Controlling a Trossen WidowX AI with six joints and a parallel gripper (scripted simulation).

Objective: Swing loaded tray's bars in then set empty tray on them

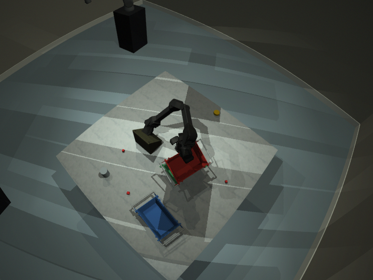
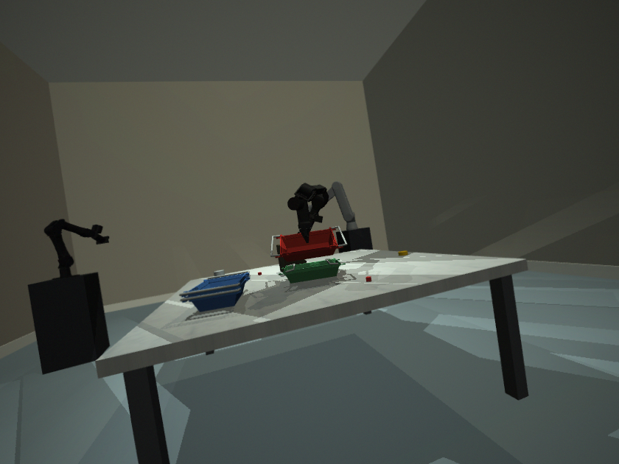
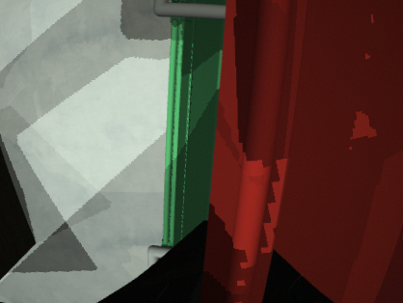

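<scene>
Now: gripper tip 70 mm short of the red tray and 30 mm to the left of it. The rest, counted from my gripper tip: yellow disc (10 mm behind, 560 mm to the left, 150 mm below); grey cylinder (390 mm behind, 390 mm to the right, 120 mm below).
</scene>
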